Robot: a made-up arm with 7 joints. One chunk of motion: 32 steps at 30 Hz.
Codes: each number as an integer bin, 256 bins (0 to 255) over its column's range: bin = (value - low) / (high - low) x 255, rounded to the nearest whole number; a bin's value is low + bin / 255 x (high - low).
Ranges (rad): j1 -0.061..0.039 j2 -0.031..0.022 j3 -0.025..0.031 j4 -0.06..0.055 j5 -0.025..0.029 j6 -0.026..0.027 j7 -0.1..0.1
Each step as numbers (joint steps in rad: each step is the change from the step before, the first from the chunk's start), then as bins.
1 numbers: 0.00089 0.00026 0.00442 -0.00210 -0.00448 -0.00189 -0.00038
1 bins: 158 150 134 128 97 116 127
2 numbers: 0.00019 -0.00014 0.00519 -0.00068 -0.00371 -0.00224 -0.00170
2 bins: 156 148 137 132 101 114 125
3 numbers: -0.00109 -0.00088 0.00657 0.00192 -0.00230 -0.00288 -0.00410
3 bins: 153 145 144 137 107 111 122
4 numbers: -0.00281 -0.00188 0.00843 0.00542 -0.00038 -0.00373 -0.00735
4 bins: 148 140 152 145 116 107 118
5 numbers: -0.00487 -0.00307 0.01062 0.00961 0.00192 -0.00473 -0.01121
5 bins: 143 134 162 154 127 102 113
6 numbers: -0.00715 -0.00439 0.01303 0.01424 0.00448 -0.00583 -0.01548
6 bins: 137 128 173 165 139 97 108
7 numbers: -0.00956 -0.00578 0.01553 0.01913 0.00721 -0.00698 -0.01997
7 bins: 131 121 185 175 152 92 102
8 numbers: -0.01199 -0.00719 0.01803 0.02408 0.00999 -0.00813 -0.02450
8 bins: 125 115 196 186 165 86 96
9 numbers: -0.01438 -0.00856 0.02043 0.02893 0.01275 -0.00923 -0.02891
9 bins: 119 108 207 197 178 81 91
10 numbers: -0.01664 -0.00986 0.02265 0.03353 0.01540 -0.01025 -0.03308
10 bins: 113 102 217 207 191 76 85
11 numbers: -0.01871 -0.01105 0.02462 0.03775 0.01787 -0.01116 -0.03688
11 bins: 108 96 226 217 202 71 80
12 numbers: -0.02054 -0.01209 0.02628 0.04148 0.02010 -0.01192 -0.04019
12 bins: 103 91 234 225 213 68 76
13 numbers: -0.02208 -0.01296 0.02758 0.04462 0.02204 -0.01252 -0.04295
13 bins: 99 87 239 232 222 65 73
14 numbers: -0.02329 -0.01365 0.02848 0.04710 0.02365 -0.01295 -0.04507
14 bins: 96 83 244 237 230 63 70
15 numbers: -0.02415 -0.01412 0.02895 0.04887 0.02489 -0.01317 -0.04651
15 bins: 94 81 246 241 236 62 68
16 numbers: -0.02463 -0.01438 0.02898 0.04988 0.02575 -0.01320 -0.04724
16 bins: 93 80 246 244 240 62 67
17 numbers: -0.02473 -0.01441 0.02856 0.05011 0.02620 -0.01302 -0.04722
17 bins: 92 80 244 244 242 62 67
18 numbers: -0.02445 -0.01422 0.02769 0.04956 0.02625 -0.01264 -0.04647
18 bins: 93 81 240 243 242 64 68
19 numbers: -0.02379 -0.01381 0.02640 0.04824 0.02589 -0.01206 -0.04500
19 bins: 95 83 234 240 240 67 70
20 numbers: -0.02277 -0.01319 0.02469 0.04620 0.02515 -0.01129 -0.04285
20 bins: 97 86 226 235 237 71 73
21 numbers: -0.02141 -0.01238 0.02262 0.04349 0.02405 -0.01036 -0.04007
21 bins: 101 90 217 229 232 75 76
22 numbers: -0.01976 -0.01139 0.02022 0.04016 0.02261 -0.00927 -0.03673
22 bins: 105 94 206 222 225 80 81
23 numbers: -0.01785 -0.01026 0.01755 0.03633 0.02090 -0.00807 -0.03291
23 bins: 110 100 194 214 217 86 86
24 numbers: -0.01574 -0.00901 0.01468 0.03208 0.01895 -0.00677 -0.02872
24 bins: 115 106 181 204 208 93 91
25 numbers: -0.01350 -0.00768 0.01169 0.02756 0.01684 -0.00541 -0.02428
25 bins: 121 112 167 194 198 99 97
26 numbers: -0.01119 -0.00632 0.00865 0.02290 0.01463 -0.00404 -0.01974
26 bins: 127 119 153 184 187 106 102
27 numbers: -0.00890 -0.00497 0.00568 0.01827 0.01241 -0.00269 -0.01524
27 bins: 133 125 140 174 177 112 108
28 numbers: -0.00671 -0.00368 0.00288 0.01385 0.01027 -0.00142 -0.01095
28 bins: 138 131 127 164 167 118 114
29 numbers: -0.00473 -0.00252 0.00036 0.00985 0.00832 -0.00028 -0.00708
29 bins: 143 137 115 155 157 124 118
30 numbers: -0.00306 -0.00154 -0.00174 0.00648 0.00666 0.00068 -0.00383
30 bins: 148 142 106 147 150 128 123
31 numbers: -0.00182 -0.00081 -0.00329 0.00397 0.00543 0.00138 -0.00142
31 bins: 151 145 99 142 144 132 126
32 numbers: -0.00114 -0.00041 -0.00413 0.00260 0.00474 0.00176 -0.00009
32 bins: 153 147 95 139 140 134 127
